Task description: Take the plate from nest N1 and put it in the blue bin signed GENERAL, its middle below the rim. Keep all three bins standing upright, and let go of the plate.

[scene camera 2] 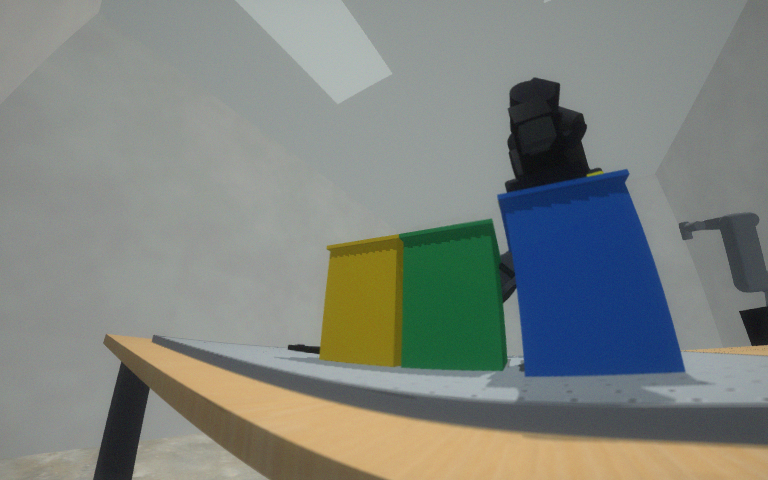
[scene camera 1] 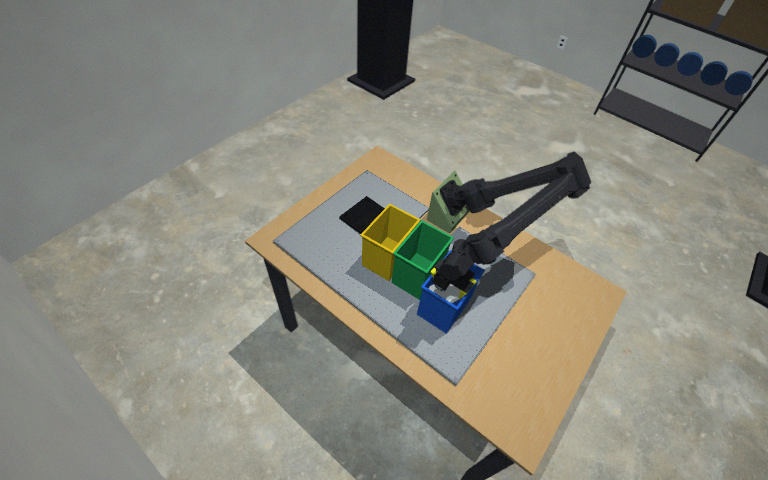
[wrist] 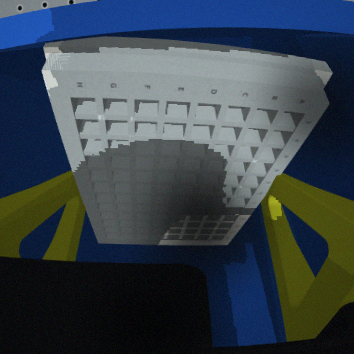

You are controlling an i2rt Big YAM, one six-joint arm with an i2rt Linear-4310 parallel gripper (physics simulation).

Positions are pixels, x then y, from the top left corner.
Scene:
yellow bin: scene camera 2 362,321; scene camera 1 383,236; not seen in the wrist view (out of frame)
blue bin: scene camera 2; scene camera 1; wrist 39,152
green bin: scene camera 2; scene camera 1
same spot on blue bin: [scene camera 1: 433,308] = [scene camera 2: 569,261]
same spot on green bin: [scene camera 2: 452,318] = [scene camera 1: 408,283]

